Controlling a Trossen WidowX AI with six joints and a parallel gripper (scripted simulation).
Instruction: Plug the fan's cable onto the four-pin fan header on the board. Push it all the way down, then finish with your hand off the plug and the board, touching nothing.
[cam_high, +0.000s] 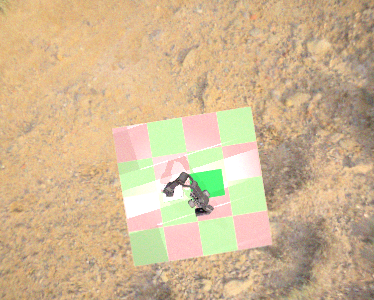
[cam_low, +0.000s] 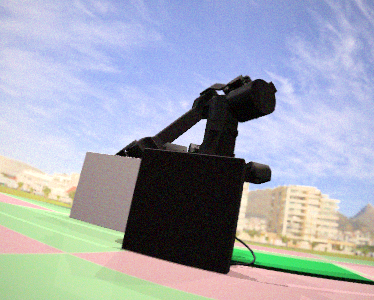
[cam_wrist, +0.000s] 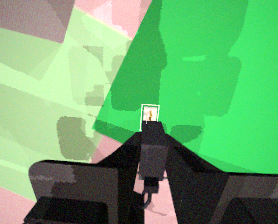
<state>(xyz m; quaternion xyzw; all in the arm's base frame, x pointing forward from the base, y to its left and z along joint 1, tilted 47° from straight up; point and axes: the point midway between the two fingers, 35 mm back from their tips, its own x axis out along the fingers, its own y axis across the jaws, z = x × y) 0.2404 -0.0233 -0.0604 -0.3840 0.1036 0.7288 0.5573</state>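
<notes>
Now: gripper tip 90 mm short of the green board, 70 mm to the right of it and 70 mm above it. Also, from my gripper tip: fan plug (10 mm above); black box (140 mm to the right, 10 mm ahead).
</notes>
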